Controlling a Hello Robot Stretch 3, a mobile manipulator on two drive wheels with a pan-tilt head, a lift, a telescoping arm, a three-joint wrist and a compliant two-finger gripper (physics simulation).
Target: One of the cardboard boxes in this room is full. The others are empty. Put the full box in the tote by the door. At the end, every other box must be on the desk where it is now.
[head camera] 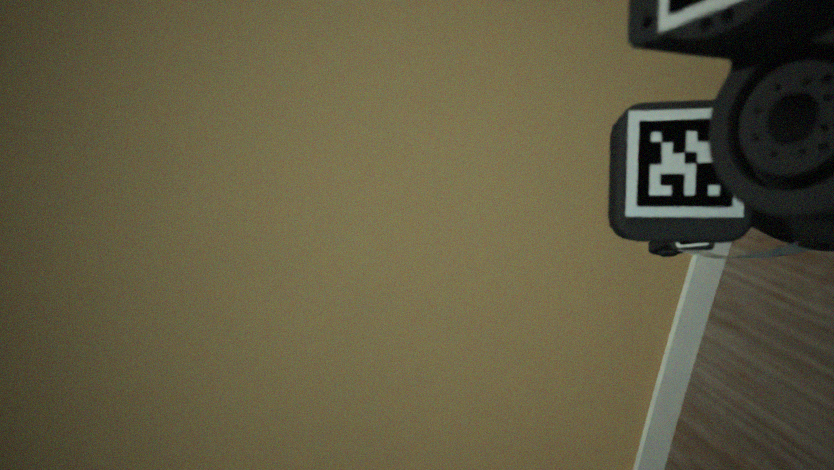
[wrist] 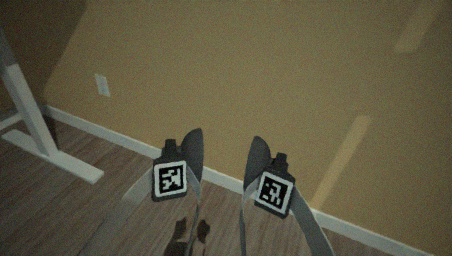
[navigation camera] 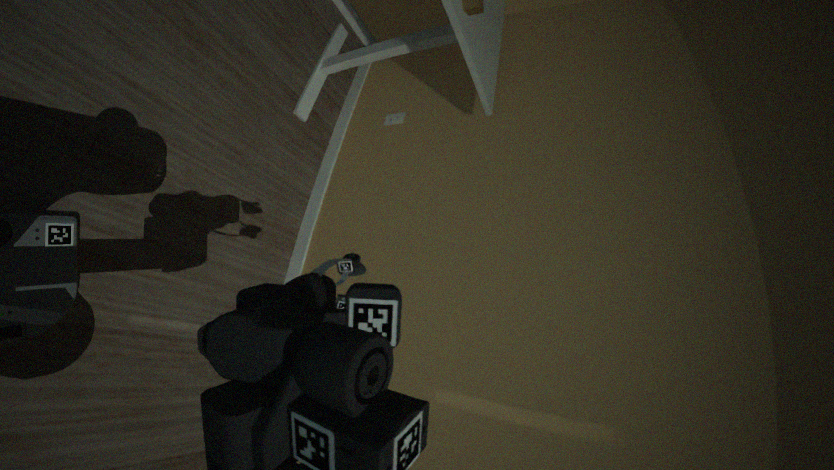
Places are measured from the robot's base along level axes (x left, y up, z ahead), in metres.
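Where they show: gripper, fingertip midpoint: (navigation camera: 354, 281).
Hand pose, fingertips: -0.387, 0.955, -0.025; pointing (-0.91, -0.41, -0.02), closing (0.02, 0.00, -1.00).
After its pixels a point has its place, as x, y, z.
The white desk (navigation camera: 483, 64) @(-1.038, 0.951, 0.663) (wrist: 31, 112) shows in part at the top of the navigation view and by its leg and foot at the left of the wrist view. Part of a small tan cardboard box (navigation camera: 473, 8) @(-0.818, 0.983, 0.730) shows on the desk at the top edge of the navigation view; its contents cannot be seen. My gripper (wrist: 225, 150) @(-0.387, 0.955, -0.025) is open and empty in the wrist view, its two fingers apart in front of the wall and floor. It is well apart from the desk. The tote and the door do not show in these views.
A tan wall (head camera: 350, 233) @(-1.126, 0.922, 0.004) (navigation camera: 554, 233) @(-1.148, 1.195, 0.070) (wrist: 240, 65) stands close by my arm, with a white baseboard (head camera: 679, 361) @(-1.216, 0.050, 0.305) (navigation camera: 327, 169) @(-1.232, 0.063, 0.352) (wrist: 110, 136) along the wood floor (head camera: 758, 373) @(-1.055, 0.001, 0.302) (navigation camera: 233, 75) @(-0.671, 0.001, 0.667) (wrist: 80, 200). A wall outlet (navigation camera: 395, 119) @(-1.330, 0.411, 0.612) (wrist: 102, 85) is near the desk.
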